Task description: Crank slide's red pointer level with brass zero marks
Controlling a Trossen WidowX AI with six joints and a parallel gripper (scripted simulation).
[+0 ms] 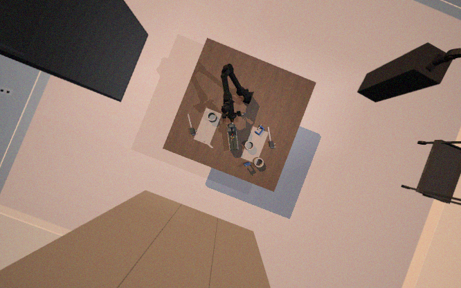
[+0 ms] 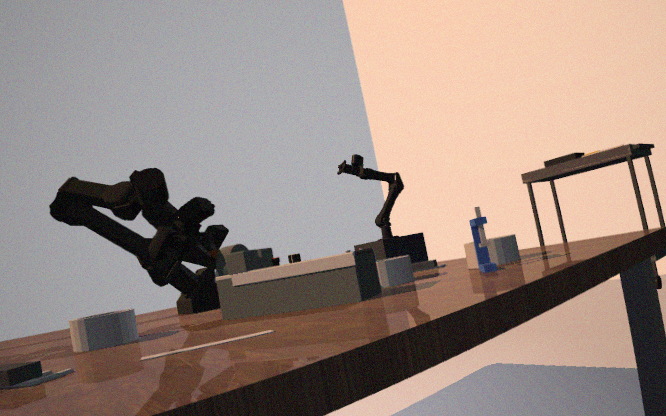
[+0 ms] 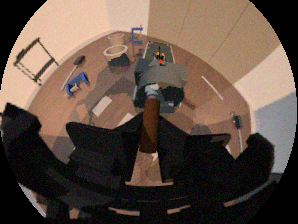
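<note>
Now: gripper tip 110 mm short of the red pointer, 60 mm to the right of it and 10 mm above it. From my gripper tip the other things lie so: crank handle 10 mm behind, 10 mm to the right, 20 mm above; thin white rod 320 mm ahead, 130 mm to the right, 90 mm below.
</note>
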